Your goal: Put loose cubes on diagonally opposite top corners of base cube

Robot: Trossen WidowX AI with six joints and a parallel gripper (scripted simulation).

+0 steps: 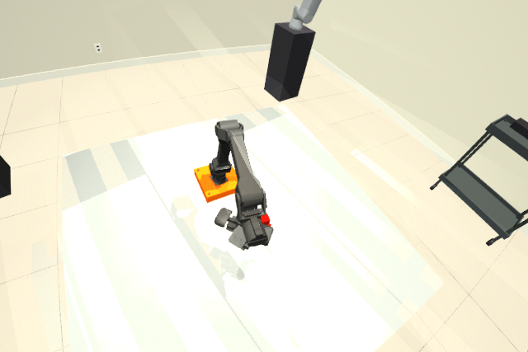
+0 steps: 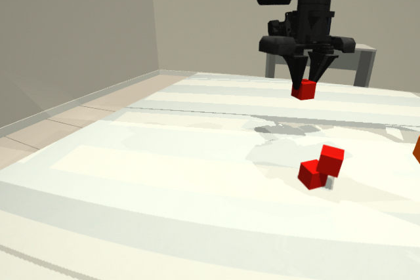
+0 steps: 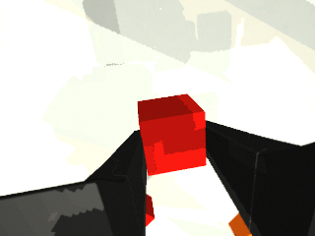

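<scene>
The cube is 20 mm behind my gripper tip, 140 mm to the left of it and 110 mm below it.
</scene>
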